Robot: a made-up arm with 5 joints.
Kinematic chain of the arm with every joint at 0, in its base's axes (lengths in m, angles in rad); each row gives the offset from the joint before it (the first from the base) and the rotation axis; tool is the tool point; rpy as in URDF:
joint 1: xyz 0 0 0.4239 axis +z
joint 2: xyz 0 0 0 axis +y
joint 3: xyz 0.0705 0 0.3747 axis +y
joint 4: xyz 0.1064 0 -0.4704 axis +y
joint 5: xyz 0.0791 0 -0.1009 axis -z
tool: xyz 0 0 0 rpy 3.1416 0 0
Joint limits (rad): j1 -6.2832..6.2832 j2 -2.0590..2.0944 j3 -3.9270..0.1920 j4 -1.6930..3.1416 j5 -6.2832..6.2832
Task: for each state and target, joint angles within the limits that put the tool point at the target. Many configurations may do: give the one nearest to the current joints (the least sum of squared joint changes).
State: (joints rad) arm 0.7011 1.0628 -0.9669 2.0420 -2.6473
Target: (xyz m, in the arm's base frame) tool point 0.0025 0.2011 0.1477
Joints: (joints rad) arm 1.5584 0.8919 -0.6505 2.1950 -2.6473
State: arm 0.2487 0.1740 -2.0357 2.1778 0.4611
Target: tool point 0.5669 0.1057 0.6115
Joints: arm 0.1843 0.2190 -1.4710 2.3481 0.4611
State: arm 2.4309 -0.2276 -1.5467 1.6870 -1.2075
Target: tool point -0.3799 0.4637 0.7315
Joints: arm 2.2572 -0.0144 -1.4336 1.6740 -1.2075
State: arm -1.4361 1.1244 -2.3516 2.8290 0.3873
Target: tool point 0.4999 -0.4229 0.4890
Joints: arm -0.7021 0.7551 -1.8575 3.0040 0.3873
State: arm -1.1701 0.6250 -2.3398 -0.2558 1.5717
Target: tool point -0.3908 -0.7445 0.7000
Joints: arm -2.0542 0.5894 -1.7739 -0.4207 1.5717
